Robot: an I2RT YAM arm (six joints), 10 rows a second.
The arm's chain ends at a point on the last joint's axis. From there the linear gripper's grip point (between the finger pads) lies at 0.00 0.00 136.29 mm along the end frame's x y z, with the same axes.
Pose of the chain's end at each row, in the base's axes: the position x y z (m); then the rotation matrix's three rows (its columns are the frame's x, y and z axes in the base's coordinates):
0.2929, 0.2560, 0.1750; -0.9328, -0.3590, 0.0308; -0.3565, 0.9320, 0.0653; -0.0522, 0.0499, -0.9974
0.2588, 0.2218, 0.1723; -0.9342, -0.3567, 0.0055; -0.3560, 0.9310, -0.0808; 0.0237, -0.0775, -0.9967
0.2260, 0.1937, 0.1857; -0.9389, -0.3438, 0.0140; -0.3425, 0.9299, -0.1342; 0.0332, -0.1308, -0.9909
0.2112, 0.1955, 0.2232; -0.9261, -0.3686, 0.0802; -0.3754, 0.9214, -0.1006; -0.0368, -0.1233, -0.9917
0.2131, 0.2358, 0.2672; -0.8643, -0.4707, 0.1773; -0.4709, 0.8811, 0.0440; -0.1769, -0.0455, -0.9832
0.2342, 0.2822, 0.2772; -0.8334, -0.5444, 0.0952; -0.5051, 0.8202, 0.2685; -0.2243, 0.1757, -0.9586
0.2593, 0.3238, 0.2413; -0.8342, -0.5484, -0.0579; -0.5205, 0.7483, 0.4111; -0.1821, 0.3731, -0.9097
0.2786, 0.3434, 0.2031; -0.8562, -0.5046, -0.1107; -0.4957, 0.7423, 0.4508; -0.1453, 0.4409, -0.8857
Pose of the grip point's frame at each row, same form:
0.2971, 0.2649, 0.0391; -0.9328, -0.3590, 0.0308; -0.3565, 0.9320, 0.0653; -0.0522, 0.0499, -0.9974
0.2595, 0.2108, 0.0365; -0.9342, -0.3567, 0.0055; -0.3560, 0.9310, -0.0808; 0.0237, -0.0775, -0.9967
0.2279, 0.1754, 0.0507; -0.9389, -0.3438, 0.0140; -0.3425, 0.9299, -0.1342; 0.0332, -0.1308, -0.9909
0.2221, 0.1818, 0.0880; -0.9261, -0.3686, 0.0802; -0.3754, 0.9214, -0.1006; -0.0368, -0.1233, -0.9917
0.2373, 0.2418, 0.1332; -0.8643, -0.4707, 0.1773; -0.4709, 0.8811, 0.0440; -0.1769, -0.0455, -0.9832
0.2472, 0.3188, 0.1466; -0.8334, -0.5444, 0.0952; -0.5051, 0.8202, 0.2685; -0.2243, 0.1757, -0.9586
0.2514, 0.3798, 0.1173; -0.8342, -0.5484, -0.0579; -0.5205, 0.7483, 0.4111; -0.1821, 0.3731, -0.9097
0.2635, 0.4048, 0.0824; -0.8562, -0.5046, -0.1107; -0.4957, 0.7423, 0.4508; -0.1453, 0.4409, -0.8857

